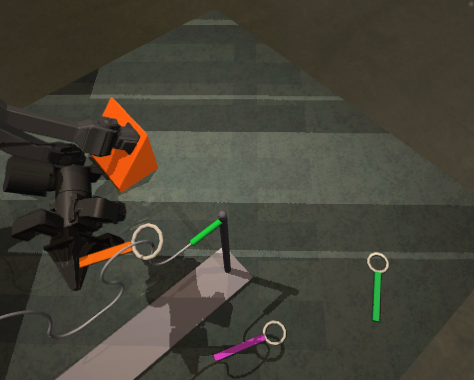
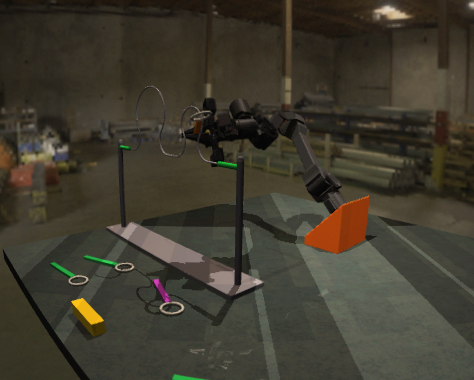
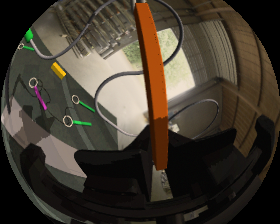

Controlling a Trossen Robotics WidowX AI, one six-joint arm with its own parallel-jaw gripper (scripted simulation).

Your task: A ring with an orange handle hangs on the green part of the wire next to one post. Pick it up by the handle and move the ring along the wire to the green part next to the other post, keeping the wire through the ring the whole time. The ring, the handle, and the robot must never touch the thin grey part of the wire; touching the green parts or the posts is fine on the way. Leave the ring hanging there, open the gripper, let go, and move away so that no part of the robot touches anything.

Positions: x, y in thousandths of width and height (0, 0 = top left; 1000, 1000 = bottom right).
Scene:
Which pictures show my gripper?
Image 1, image 2 and image 3: all of them.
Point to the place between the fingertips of my gripper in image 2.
383, 357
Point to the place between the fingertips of my gripper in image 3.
545, 574

